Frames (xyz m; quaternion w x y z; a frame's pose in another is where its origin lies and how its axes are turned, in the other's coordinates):
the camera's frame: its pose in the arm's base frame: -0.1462 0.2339 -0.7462 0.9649 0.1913 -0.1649 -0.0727
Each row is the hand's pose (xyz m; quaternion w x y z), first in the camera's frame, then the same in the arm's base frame.
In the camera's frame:
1: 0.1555 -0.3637 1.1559 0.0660 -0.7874 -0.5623 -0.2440
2: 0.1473 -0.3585 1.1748 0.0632 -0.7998 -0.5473 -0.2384
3: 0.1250 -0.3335 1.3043 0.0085 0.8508 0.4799 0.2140
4: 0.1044 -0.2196 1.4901 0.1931 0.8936 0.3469 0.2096
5: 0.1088 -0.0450 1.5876 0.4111 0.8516 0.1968 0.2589
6: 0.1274 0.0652 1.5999 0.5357 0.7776 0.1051 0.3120
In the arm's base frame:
1: -0.4288 -0.5299 0.1644 0.1038 -0.7477 -0.4495 -0.4776
2: -0.4426 -0.5300 0.1806 0.1064 -0.7601 -0.4347 -0.4712
3: -0.5064 -0.5473 0.2969 0.0599 -0.8221 -0.3588 -0.4379
4: -0.5811 -0.5029 0.4978 0.0878 0.8897 0.1978 0.4019
5: -0.5973 -0.3774 0.6528 0.2850 0.8719 0.0107 0.3980
6: -0.5756 -0.2845 0.7122 0.4081 0.8089 -0.1031 0.4104

